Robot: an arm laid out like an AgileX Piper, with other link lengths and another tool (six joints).
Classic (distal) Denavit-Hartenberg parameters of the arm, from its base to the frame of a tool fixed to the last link. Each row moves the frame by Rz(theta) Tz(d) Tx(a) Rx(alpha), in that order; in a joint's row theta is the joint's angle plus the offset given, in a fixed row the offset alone. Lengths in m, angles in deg.
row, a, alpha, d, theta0
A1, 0, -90, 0.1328, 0
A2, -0.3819, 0, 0, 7.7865
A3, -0.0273, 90, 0, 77.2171
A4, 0, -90, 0.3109, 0
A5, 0, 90, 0, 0
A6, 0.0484, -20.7, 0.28, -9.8
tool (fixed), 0, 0, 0.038, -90
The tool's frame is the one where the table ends.
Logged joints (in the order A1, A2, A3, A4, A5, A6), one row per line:
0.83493 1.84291 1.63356 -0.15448 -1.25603 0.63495
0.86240 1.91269 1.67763 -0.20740 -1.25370 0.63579
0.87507 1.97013 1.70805 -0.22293 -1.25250 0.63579
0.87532 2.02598 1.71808 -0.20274 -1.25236 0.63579
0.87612 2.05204 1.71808 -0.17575 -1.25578 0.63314
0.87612 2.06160 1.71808 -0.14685 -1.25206 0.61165
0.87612 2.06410 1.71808 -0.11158 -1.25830 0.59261
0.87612 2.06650 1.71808 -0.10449 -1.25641 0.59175
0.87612 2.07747 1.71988 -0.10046 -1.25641 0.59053
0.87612 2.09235 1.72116 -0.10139 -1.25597 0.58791
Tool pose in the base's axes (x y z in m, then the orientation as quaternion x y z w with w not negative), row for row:
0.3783 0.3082 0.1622 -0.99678 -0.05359 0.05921 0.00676
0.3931 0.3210 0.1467 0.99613 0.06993 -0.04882 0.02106
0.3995 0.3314 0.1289 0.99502 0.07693 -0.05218 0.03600
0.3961 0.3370 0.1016 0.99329 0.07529 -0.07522 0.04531
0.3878 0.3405 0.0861 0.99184 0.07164 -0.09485 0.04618
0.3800 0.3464 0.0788 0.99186 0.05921 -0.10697 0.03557
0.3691 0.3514 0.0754 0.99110 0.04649 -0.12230 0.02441
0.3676 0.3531 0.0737 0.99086 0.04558 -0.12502 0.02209
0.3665 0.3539 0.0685 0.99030 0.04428 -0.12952 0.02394
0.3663 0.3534 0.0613 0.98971 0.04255 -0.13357 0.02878
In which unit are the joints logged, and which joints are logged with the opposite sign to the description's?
The joints are logged in radians. Opposite sign: A3, A5, A6.
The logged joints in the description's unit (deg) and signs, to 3 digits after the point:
47.838 105.591 -93.596 -8.851 71.965 -36.380
49.412 109.589 -96.121 -11.883 71.832 -36.428
50.138 112.880 -97.864 -12.773 71.763 -36.428
50.152 116.080 -98.439 -11.616 71.755 -36.428
50.198 117.573 -98.439 -10.070 71.951 -36.276
50.198 118.121 -98.439 -8.414 71.738 -35.045
50.198 118.264 -98.439 -6.393 72.095 -33.954
50.198 118.402 -98.439 -5.987 71.987 -33.905
50.198 119.030 -98.542 -5.756 71.987 -33.835
50.198 119.883 -98.615 -5.809 71.962 -33.685

